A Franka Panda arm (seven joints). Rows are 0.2 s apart.
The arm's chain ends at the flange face. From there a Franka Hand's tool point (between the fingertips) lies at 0.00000 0.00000 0.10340 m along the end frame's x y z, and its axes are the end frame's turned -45 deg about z.
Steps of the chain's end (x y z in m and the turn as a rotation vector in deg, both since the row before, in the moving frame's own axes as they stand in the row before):
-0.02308 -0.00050 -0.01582 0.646 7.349 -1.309
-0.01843 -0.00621 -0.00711 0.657 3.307 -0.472
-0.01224 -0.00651 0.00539 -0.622 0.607 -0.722
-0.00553 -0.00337 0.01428 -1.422 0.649 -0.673
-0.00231 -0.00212 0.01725 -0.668 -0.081 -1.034
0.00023 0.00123 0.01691 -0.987 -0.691 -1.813
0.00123 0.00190 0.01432 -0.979 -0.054 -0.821
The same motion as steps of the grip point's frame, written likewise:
-0.00570 -0.00826 -0.01668 -4.740 5.653 -1.309
-0.00357 -0.01406 -0.00729 -1.874 2.803 -0.472
-0.00406 -0.01169 0.00538 -0.869 -0.011 -0.722
-0.00250 -0.00365 0.01424 -1.464 -0.547 -0.673
-0.00108 -0.00237 0.01724 -0.415 -0.530 -1.034
-0.00284 0.00144 0.01689 -0.209 -1.187 -1.813
-0.00178 0.00340 0.01430 -0.654 -0.730 -0.821

